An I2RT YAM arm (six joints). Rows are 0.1 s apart.
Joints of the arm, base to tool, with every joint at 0 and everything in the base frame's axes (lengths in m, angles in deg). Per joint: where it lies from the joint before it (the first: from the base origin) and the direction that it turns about. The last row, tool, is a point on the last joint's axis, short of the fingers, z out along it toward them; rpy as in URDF.
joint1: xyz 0 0 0.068 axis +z
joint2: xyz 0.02 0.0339 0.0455 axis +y
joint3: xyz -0.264 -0.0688 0 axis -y
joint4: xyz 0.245 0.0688 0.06 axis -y
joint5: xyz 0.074 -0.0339 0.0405 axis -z
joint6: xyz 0.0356 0 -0.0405 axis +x
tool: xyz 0 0 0 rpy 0 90 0
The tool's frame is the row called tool.
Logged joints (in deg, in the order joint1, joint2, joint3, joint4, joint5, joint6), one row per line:
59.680 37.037 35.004 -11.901 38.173 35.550
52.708 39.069 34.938 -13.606 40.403 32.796
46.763 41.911 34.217 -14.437 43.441 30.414
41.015 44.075 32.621 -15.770 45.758 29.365
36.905 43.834 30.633 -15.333 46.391 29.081
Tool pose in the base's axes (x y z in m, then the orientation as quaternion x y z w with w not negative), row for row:
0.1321 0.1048 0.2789 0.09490 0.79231 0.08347 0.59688
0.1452 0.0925 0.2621 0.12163 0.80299 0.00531 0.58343
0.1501 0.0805 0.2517 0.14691 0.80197 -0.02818 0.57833
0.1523 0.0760 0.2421 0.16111 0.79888 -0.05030 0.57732
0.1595 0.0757 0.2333 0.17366 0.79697 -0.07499 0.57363
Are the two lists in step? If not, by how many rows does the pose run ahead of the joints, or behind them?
The pose runs 2 rows ahead of the joints: the pose in row i belongs to the joints in row i + 2.
